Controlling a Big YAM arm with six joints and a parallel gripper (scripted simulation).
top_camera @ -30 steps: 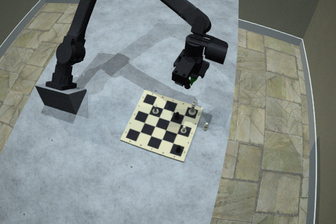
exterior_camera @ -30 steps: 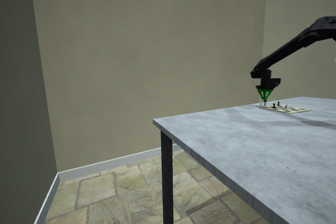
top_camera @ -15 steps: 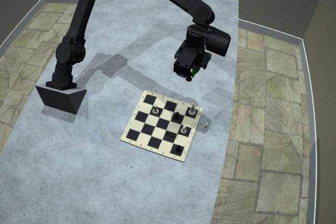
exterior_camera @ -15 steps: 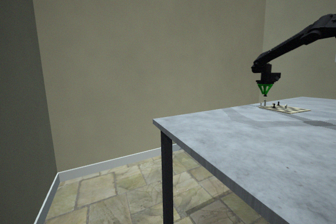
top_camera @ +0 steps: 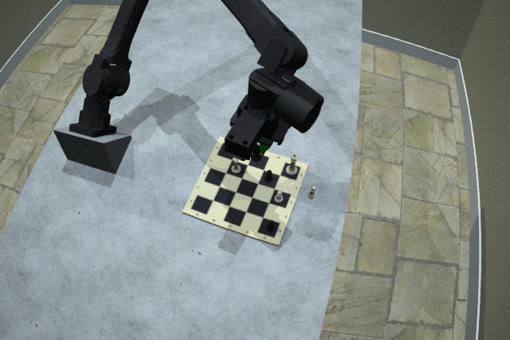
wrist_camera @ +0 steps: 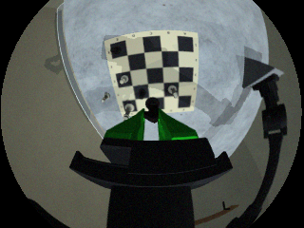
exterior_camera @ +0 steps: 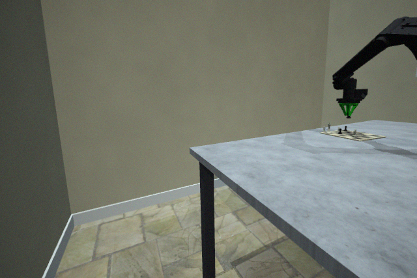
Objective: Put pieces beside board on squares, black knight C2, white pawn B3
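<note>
Right now the chessboard is 12 cm below my hand, 3 cm to the right of it and 1 cm behind it. The rest, counted from my hand: tall white piece 9 cm below, 7 cm ahead, 5 cm to the left; black knight 1 cm to the right, 1 cm below.
</note>
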